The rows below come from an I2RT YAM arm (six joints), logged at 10 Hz.
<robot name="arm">
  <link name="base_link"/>
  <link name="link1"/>
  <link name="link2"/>
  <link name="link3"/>
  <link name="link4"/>
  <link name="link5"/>
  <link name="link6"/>
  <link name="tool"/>
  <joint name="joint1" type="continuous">
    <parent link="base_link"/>
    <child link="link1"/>
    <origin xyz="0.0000 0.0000 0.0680" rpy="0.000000 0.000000 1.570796"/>
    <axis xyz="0 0 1"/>
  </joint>
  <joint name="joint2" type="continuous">
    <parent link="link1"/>
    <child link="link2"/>
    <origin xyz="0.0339 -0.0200 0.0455" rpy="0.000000 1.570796 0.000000"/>
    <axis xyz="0 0 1"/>
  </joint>
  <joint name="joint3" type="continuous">
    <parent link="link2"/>
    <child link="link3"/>
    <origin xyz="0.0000 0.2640 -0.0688" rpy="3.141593 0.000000 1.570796"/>
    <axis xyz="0 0 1"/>
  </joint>
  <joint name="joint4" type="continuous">
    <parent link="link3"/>
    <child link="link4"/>
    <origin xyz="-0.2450 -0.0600 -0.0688" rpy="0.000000 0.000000 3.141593"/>
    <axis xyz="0 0 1"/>
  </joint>
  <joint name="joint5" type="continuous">
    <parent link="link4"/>
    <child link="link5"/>
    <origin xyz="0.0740 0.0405 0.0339" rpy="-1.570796 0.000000 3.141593"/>
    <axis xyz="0 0 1"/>
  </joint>
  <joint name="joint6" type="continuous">
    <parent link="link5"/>
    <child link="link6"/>
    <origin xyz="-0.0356 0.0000 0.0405" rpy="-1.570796 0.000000 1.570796"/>
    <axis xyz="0 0 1"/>
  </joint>
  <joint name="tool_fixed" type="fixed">
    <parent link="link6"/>
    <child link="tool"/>
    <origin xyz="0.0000 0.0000 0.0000" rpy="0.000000 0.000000 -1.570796"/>
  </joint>
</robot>
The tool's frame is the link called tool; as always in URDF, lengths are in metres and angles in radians. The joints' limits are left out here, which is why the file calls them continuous.
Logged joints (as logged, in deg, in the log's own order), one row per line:
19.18 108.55 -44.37 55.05 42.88 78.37
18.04 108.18 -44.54 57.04 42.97 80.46
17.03 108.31 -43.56 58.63 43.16 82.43
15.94 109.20 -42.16 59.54 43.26 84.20
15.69 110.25 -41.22 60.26 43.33 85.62
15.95 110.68 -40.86 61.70 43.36 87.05
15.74 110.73 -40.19 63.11 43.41 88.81
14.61 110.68 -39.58 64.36 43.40 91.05
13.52 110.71 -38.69 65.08 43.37 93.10
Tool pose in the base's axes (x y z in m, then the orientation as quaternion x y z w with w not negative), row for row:
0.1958 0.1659 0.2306 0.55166 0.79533 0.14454 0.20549
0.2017 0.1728 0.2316 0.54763 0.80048 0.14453 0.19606
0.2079 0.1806 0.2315 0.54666 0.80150 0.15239 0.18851
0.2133 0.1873 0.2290 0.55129 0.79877 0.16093 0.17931
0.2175 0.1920 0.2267 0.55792 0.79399 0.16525 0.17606
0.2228 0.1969 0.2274 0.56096 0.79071 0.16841 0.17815
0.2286 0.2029 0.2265 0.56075 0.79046 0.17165 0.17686
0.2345 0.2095 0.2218 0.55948 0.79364 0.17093 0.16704
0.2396 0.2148 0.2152 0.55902 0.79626 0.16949 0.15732
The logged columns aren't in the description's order. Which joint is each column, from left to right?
Columns, left to right: joint5, joint6, joint4, joint3, joint1, joint2.
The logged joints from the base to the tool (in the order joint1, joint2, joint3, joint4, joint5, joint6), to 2 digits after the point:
42.88 78.37 55.05 -44.37 19.18 108.55
42.97 80.46 57.04 -44.54 18.04 108.18
43.16 82.43 58.63 -43.56 17.03 108.31
43.26 84.20 59.54 -42.16 15.94 109.20
43.33 85.62 60.26 -41.22 15.69 110.25
43.36 87.05 61.70 -40.86 15.95 110.68
43.41 88.81 63.11 -40.19 15.74 110.73
43.40 91.05 64.36 -39.58 14.61 110.68
43.37 93.10 65.08 -38.69 13.52 110.71

